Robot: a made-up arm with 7 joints. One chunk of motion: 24 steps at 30 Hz.
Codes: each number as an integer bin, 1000 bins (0 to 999) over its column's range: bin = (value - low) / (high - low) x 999, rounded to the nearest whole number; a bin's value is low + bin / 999 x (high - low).
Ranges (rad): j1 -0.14..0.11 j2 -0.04..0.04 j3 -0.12..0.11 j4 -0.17..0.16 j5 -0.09..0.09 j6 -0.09..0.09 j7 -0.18..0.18
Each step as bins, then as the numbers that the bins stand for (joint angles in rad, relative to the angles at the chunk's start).
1 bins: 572 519 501 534 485 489 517
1 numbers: 0.0031 0.0016 -0.0047 0.0064 -0.0026 -0.0019 0.0063
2 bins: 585 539 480 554 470 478 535
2 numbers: 0.0064 0.0032 -0.0095 0.0130 -0.0053 -0.0039 0.0128
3 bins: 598 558 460 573 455 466 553
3 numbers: 0.0096 0.0047 -0.0141 0.0193 -0.0080 -0.0060 0.0193
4 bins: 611 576 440 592 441 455 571
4 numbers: 0.0129 0.0061 -0.0187 0.0256 -0.0105 -0.0080 0.0258
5 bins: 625 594 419 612 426 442 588
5 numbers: 0.0164 0.0076 -0.0235 0.0322 -0.0132 -0.0104 0.0319
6 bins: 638 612 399 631 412 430 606
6 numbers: 0.0197 0.0090 -0.0281 0.0384 -0.0158 -0.0125 0.0384
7 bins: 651 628 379 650 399 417 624
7 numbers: 0.0229 0.0103 -0.0327 0.0447 -0.0181 -0.0149 0.0449
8 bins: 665 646 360 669 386 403 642
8 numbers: 0.0264 0.0117 -0.0371 0.0510 -0.0205 -0.0174 0.0514
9 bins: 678 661 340 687 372 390 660
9 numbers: 0.0297 0.0129 -0.0417 0.0569 -0.0230 -0.0197 0.0578
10 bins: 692 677 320 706 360 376 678
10 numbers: 0.0332 0.0142 -0.0463 0.0632 -0.0251 -0.0223 0.0643
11 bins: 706 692 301 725 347 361 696
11 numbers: 0.0367 0.0154 -0.0507 0.0695 -0.0275 -0.0250 0.0708
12 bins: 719 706 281 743 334 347 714
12 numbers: 0.0399 0.0165 -0.0553 0.0754 -0.0298 -0.0275 0.0773
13 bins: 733 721 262 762 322 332 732
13 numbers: 0.0434 0.0177 -0.0597 0.0817 -0.0320 -0.0302 0.0838
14 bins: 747 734 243 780 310 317 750
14 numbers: 0.0469 0.0188 -0.0641 0.0877 -0.0341 -0.0329 0.0903
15 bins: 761 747 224 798 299 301 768
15 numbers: 0.0504 0.0198 -0.0684 0.0936 -0.0361 -0.0358 0.0968
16 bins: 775 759 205 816 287 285 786
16 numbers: 0.0539 0.0208 -0.0728 0.0995 -0.0383 -0.0386 0.1032
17 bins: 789 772 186 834 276 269 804
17 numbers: 0.0574 0.0218 -0.0772 0.1055 -0.0403 -0.0415 0.1097
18 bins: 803 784 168 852 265 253 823
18 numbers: 0.0610 0.0228 -0.0813 0.1114 -0.0423 -0.0444 0.1166
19 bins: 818 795 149 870 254 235 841
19 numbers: 0.0647 0.0237 -0.0857 0.1174 -0.0442 -0.0477 0.1231
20 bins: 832 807 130 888 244 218 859
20 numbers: 0.0682 0.0246 -0.0901 0.1233 -0.0460 -0.0507 0.1295
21 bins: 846 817 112 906 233 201 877
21 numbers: 0.0717 0.0254 -0.0942 0.1293 -0.0480 -0.0538 0.1360
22 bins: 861 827 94 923 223 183 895
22 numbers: 0.0755 0.0262 -0.0984 0.1349 -0.0498 -0.0570 0.1425
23 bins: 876 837 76 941 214 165 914
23 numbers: 0.0792 0.0270 -0.1025 0.1408 -0.0514 -0.0603 0.1494
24 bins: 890 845 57 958 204 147 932
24 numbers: 0.0827 0.0277 -0.1069 0.1465 -0.0532 -0.0635 0.1559
